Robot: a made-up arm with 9 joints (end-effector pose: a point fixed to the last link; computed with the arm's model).
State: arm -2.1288 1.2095 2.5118 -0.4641 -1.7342 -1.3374 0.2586 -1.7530 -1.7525
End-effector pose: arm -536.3 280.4 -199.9 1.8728 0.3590 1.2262
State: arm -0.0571 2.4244 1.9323 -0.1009 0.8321 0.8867 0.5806 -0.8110 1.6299
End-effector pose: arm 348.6 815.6 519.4 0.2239 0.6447 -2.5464
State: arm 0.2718 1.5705 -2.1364 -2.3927 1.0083 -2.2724 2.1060 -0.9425 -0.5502
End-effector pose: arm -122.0 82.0 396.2 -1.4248 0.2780 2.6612
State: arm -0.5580 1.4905 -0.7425 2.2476 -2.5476 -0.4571 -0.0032 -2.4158 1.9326
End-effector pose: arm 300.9 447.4 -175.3 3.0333 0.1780 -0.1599
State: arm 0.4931 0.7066 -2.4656 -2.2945 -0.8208 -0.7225 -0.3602 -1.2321 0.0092
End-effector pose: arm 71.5 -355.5 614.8 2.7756 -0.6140 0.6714
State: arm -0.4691 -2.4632 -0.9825 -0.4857 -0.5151 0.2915 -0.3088 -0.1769 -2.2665
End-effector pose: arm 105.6 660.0 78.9 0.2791 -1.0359 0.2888
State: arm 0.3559 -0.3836 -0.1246 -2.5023 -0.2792 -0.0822 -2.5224 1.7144 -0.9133
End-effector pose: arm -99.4 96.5 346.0 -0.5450 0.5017 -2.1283
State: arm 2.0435 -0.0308 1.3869 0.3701 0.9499 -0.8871 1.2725 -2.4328 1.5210
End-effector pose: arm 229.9 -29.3 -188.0 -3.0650 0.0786 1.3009
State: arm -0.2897 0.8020 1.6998 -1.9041 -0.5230 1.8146 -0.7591 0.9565 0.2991
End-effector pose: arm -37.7 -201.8 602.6 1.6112 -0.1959 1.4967
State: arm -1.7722 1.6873 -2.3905 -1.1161 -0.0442 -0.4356 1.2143 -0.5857 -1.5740
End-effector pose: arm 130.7 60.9 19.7 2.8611 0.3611 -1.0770
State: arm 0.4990 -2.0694 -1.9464 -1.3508 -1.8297 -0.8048 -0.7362 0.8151 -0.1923
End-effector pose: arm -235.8 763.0 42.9 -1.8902 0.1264 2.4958
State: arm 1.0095 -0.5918 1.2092 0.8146 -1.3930 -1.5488 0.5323 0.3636 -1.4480
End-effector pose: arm 68.2 316.2 587.8 2.0092 -0.0095 -1.4873
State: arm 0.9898 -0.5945 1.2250 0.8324 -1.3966 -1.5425 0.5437 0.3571 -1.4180
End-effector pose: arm 82.7 330.4 574.3 1.9331 -0.0256 -1.4791
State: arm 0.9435 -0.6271 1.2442 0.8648 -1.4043 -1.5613 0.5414 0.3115 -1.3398
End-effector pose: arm 105.6 335.4 556.8 1.8029 -0.0435 -1.5036
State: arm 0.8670 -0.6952 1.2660 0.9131 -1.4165 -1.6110 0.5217 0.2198 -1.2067
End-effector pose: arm 135.9 327.2 534.4 1.6126 -0.0678 -1.5683
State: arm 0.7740 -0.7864 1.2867 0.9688 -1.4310 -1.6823 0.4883 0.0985 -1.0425
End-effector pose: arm 166.0 306.6 508.6 1.3916 -0.1042 -1.6640
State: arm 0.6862 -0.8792 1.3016 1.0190 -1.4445 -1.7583 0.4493 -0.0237 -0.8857
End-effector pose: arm 187.7 278.1 484.3 1.1886 -0.1501 -1.7717
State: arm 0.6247 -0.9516 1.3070 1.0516 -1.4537 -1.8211 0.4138 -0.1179 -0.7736
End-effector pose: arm 197.2 248.9 468.4 1.0535 -0.1906 -1.8686
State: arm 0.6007 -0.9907 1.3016 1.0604 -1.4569 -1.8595 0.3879 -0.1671 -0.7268
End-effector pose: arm 196.1 224.6 465.5 1.0134 -0.2072 -1.9393
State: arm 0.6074 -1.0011 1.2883 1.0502 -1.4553 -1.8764 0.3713 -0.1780 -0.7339
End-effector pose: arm 188.5 205.9 473.6 1.0505 -0.1971 -1.9835
